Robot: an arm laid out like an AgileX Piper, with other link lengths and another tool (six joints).
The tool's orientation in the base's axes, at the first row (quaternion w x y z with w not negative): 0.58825, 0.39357, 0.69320, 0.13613
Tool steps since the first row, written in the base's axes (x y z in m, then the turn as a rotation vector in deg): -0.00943, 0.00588, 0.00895, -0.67, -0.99, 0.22; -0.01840, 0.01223, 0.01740, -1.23, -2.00, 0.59; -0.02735, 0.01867, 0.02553, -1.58, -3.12, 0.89; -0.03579, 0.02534, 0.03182, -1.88, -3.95, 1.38
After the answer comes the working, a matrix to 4 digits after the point.
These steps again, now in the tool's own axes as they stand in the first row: -0.00221, 0.00604, -0.01274, -0.86, -0.76, -0.41; -0.00373, 0.01224, -0.02505, -1.83, -1.40, -0.75; -0.00496, 0.01829, -0.03727, -2.84, -2.07, -0.84; -0.00472, 0.02349, -0.04859, -3.77, -2.41, -1.02
The tool's axes in the first row as the columns of a matrix, in the base's axes (rounded; the answer above uses it unrounded):
0.0019, 0.3855, 0.9227
0.7058, 0.6531, -0.2743
-0.7084, 0.6518, -0.2709

